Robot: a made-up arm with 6 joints.
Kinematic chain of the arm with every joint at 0, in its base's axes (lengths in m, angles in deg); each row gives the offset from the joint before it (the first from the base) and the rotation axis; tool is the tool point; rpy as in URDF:
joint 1: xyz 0 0 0.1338 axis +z
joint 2: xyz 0 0 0 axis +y
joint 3: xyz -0.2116 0 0.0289 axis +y
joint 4: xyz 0.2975 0 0.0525 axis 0.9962 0 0.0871
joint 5: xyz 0 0 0 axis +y
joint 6: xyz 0.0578 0 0.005 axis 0.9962 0 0.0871
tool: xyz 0 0 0 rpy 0 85 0
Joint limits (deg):
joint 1: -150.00..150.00
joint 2: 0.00..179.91
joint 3: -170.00..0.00
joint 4: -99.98..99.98
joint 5: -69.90..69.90
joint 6: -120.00..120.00
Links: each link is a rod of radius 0.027 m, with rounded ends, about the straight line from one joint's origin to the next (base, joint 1, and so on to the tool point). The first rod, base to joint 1, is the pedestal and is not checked.
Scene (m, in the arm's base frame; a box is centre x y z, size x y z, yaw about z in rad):
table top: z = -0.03
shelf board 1: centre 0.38 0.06 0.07 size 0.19 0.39 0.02 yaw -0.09
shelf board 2: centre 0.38 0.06 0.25 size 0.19 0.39 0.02 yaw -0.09
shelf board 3: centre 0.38 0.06 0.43 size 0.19 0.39 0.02 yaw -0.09
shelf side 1: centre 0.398 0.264 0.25 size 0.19 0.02 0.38 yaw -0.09
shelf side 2: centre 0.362 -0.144 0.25 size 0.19 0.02 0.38 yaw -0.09
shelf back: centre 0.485 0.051 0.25 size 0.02 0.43 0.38 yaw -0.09
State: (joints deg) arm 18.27 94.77 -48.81 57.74 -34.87 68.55
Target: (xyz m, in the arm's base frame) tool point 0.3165 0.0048 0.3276
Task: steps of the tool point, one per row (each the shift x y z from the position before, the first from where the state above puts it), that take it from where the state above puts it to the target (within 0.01 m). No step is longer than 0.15 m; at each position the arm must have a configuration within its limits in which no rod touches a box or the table.
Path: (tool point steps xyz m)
1: -0.0490 0.0126 0.0097
2: -0.0480 0.0037 0.0000
3: -0.0441 -0.0036 -0.0096
4: 0.0153 -0.0309 0.0906
5: -0.0248 -0.0441 0.0899
6: 0.0408 0.0003 0.0105
7: 0.0465 -0.0037 0.0005
8: 0.0496 -0.0090 -0.0110

